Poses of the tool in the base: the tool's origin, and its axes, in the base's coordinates. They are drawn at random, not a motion.
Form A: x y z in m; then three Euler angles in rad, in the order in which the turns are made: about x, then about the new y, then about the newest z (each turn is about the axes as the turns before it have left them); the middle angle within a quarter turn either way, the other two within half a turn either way.
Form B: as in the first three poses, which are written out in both.
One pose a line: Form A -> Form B
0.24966 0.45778 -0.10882 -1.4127 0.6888 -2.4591 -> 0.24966 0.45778 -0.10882 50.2 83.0 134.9
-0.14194 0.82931 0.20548 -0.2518 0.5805 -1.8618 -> -0.14194 0.82931 0.20548 20.8 35.9 -131.8
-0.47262 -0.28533 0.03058 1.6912 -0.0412 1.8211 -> -0.47262 -0.28533 0.03058 -92.4 96.9 -165.9
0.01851 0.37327 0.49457 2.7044 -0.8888 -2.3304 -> 0.01851 0.37327 0.49457 -161.0 124.8 -102.5
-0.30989 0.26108 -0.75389 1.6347 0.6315 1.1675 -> -0.30989 0.26108 -0.75389 -53.8 93.0 159.1
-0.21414 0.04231 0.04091 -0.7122 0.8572 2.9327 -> -0.21414 0.04231 0.04091 29.5 60.3 119.2
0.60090 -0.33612 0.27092 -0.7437 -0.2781 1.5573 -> 0.60090 -0.33612 0.27092 112.9 45.0 -17.4
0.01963 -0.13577 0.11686 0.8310 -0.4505 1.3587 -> 0.01963 -0.13577 0.11686 -123.2 52.6 -170.5
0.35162 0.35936 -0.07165 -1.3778 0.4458 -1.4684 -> 0.35162 0.35936 -0.07165 64.0 80.0 -169.3
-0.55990 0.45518 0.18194 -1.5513 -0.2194 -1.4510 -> -0.55990 0.45518 0.18194 102.6 88.9 -173.4
